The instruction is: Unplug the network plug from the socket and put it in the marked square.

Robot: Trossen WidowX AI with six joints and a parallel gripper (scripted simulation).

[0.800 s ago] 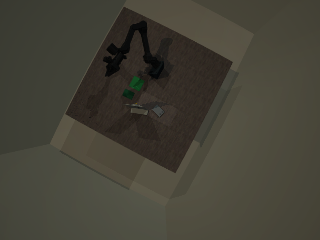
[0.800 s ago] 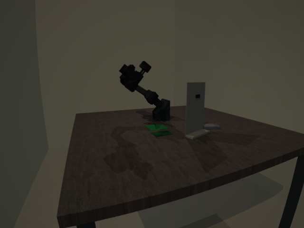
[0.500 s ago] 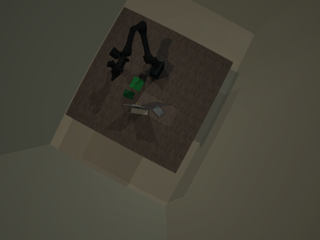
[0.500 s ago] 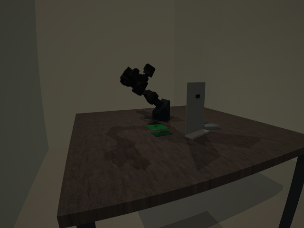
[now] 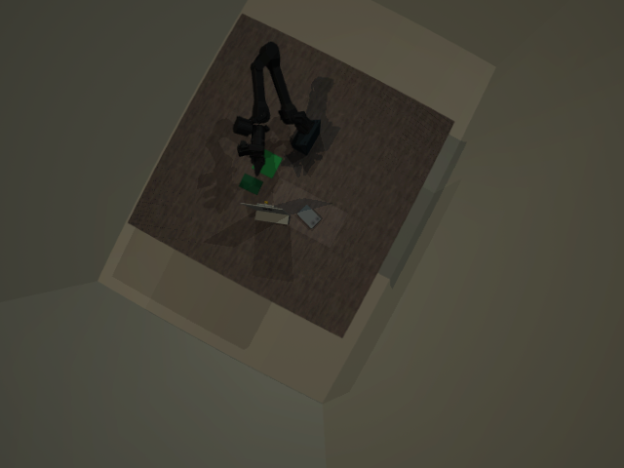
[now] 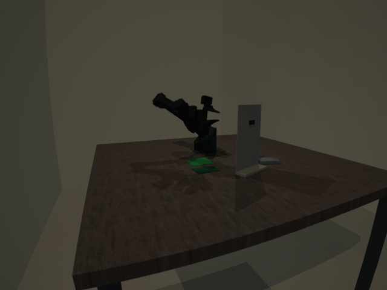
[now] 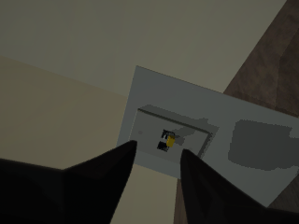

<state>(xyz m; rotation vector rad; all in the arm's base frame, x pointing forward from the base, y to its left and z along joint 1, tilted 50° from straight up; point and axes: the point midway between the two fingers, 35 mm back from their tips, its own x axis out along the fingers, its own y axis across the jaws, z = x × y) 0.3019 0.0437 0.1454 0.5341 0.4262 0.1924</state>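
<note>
Right now the network plug is 9 cm to the left of my gripper tip, 9 cm ahead of it and 2 cm below it. Also, from my gripper tip: small flat grey box (27 cm to the left, 23 cm below, 4 cm ahead); then grey upright panel (11 cm ahead, 10 cm to the left, 10 cm below); then green marked square (24 cm below, 11 cm behind, 5 cm to the right).
</note>
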